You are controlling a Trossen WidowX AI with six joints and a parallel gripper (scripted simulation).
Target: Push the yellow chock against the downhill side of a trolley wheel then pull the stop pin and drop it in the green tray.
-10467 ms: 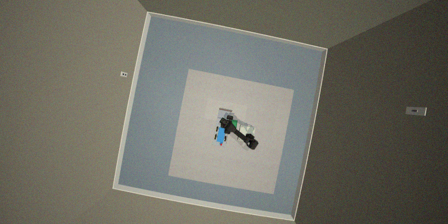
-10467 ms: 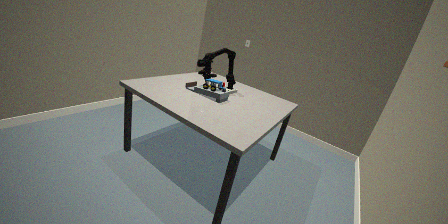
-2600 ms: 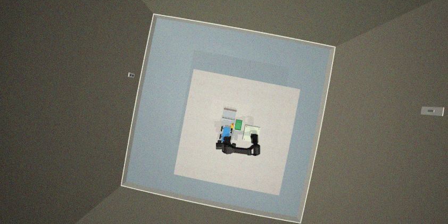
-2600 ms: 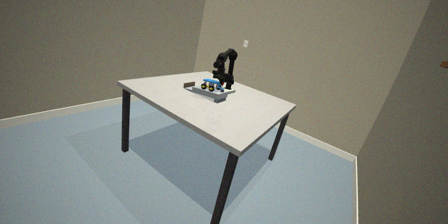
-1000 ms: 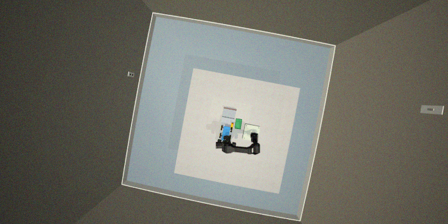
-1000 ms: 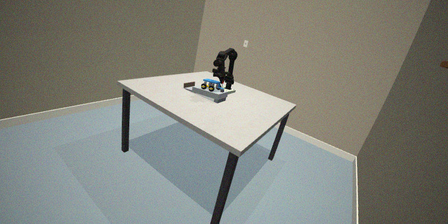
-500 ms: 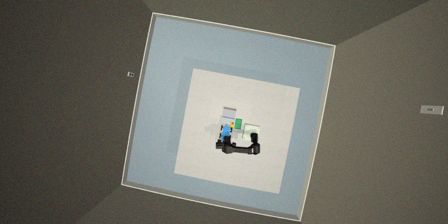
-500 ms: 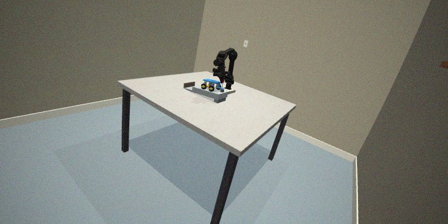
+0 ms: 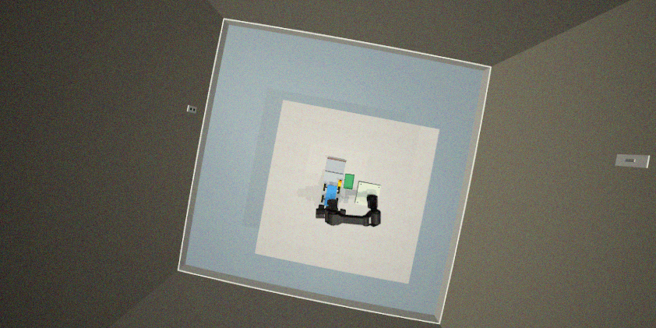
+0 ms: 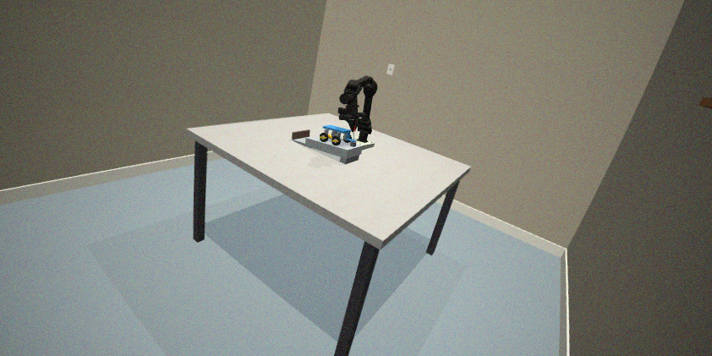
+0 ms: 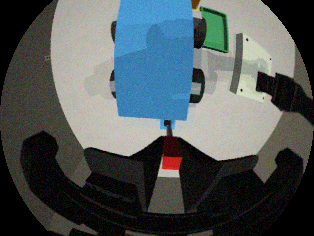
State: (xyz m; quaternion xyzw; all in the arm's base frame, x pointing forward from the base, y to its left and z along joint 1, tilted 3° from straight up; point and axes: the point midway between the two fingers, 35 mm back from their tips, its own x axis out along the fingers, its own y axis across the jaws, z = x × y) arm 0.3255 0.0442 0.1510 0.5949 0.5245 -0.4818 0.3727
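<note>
Now: the green tray 140 mm behind my gripper tip, 180 mm to the right of it and 170 mm below it. Also, from my gripper tip: blue trolley: 10 mm ahead, 100 mm to the right, 50 mm below; then red-headed stop pin: right at my gripper tip; then grey ramp: 100 mm to the right, 120 mm below.
</note>
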